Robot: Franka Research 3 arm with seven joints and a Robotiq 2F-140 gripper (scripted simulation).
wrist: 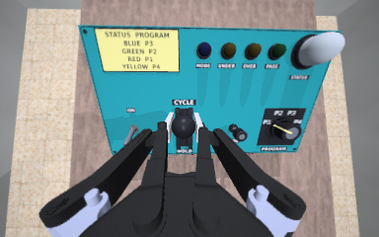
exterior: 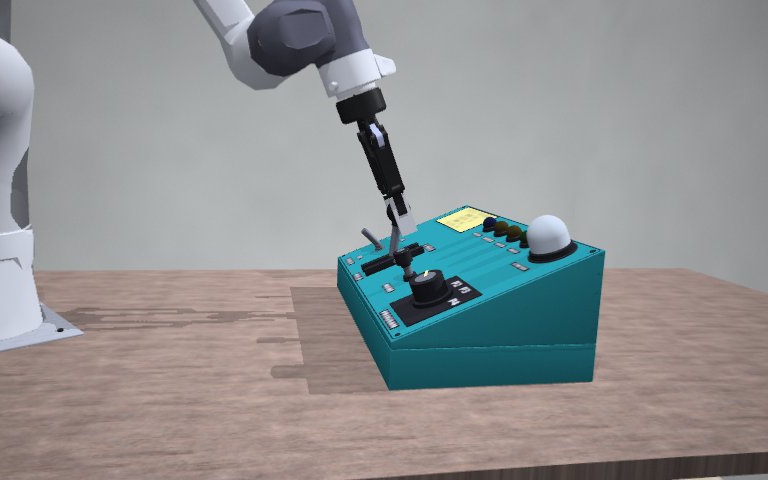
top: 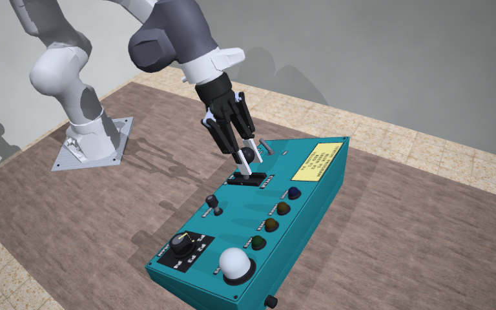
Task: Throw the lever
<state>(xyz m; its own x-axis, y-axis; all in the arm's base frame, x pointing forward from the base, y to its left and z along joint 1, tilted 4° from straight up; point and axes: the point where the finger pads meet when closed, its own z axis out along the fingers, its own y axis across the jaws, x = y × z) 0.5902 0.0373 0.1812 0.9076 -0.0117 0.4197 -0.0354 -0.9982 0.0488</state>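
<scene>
Right now my hand is 30 mm short of the teal console, 50 mm to the left of it and 80 mm above it. Round my hand: black switch (20 mm behind, 120 mm to the right, 60 mm below); then small toggle (20 mm behind, 120 mm to the left, 70 mm below); then rotary selector (20 mm behind, 230 mm to the right, 60 mm below).
</scene>
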